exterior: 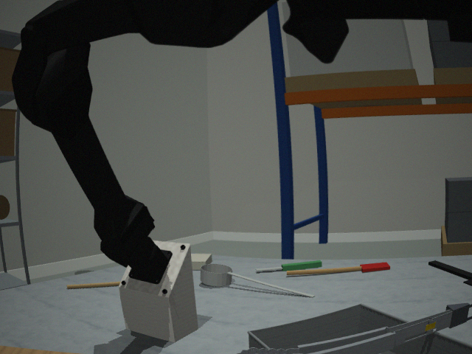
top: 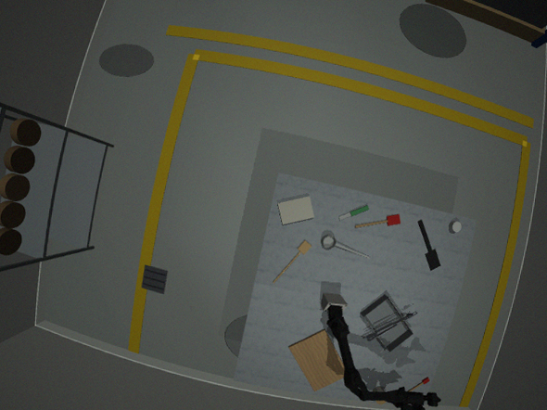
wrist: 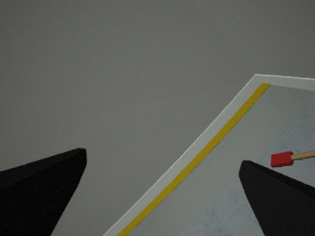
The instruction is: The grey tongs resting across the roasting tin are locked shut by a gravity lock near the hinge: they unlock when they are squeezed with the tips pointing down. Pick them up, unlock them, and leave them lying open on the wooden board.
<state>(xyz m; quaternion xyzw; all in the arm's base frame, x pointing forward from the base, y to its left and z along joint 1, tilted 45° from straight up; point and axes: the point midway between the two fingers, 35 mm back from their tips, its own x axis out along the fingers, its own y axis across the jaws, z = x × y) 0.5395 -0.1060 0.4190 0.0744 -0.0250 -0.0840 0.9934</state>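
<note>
Now: the roasting tin 210 mm behind my gripper tip, 280 mm to the left of it and 300 mm below it. The rest, counted from my gripper tip: red-headed spatula (360 mm behind, 870 mm to the left, 320 mm below); then black spatula (20 mm behind, 760 mm to the left, 320 mm below); then wooden board (560 mm behind, 30 mm to the right, 320 mm below).
</note>
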